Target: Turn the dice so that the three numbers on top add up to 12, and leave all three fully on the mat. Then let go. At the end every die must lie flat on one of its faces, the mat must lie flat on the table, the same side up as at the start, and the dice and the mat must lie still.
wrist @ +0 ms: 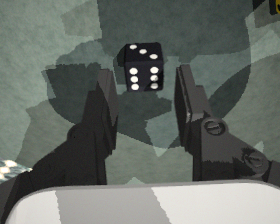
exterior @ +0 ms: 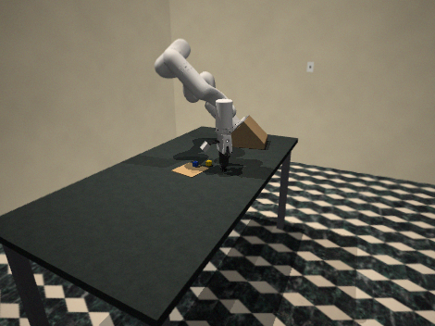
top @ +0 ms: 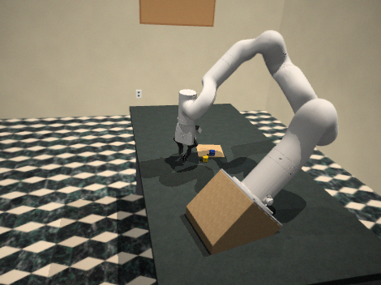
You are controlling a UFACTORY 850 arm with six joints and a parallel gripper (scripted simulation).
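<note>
Now: hand 40 mm above the black die. From my hand the other things lie so: tan mat 40 mm ahead, 170 mm to the right, 50 mm below; blue die 10 mm behind, 160 mm to the right, 30 mm below; yellow die 50 mm behind, 100 mm to the right, 40 mm below.
</note>
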